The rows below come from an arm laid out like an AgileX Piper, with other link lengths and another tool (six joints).
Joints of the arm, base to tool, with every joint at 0 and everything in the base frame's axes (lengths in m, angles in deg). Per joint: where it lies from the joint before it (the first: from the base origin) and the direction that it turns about. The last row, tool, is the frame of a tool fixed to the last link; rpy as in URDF.
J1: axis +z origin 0 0 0.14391
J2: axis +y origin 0 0 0
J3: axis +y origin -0.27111 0 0.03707
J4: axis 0.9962 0 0.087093 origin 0.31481 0 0.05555
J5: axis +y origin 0 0 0
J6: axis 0.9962 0 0.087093 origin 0.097 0 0.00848
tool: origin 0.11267 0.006 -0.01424 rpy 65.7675 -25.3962 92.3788
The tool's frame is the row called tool.
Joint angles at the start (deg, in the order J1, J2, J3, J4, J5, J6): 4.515, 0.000, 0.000, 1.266, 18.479, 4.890
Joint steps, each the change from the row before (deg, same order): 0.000, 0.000, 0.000, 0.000, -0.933, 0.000; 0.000, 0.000, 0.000, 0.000, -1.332, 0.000; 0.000, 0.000, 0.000, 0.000, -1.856, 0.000; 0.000, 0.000, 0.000, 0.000, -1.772, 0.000; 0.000, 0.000, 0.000, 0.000, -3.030, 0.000; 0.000, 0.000, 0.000, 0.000, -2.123, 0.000
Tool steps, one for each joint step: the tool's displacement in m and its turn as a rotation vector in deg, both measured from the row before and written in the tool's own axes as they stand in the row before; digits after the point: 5 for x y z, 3 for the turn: 0.00172, 0.00266, 0.00127, -0.805, 0.447, 0.151; 0.00245, 0.00381, 0.00180, -1.149, 0.638, 0.216; 0.00342, 0.00532, 0.00248, -1.601, 0.889, 0.301; 0.00327, 0.00507, 0.00238, -1.529, 0.849, 0.287; 0.00559, 0.00872, 0.00395, -2.614, 1.452, 0.491; 0.00391, 0.00609, 0.00282, -1.831, 1.017, 0.344
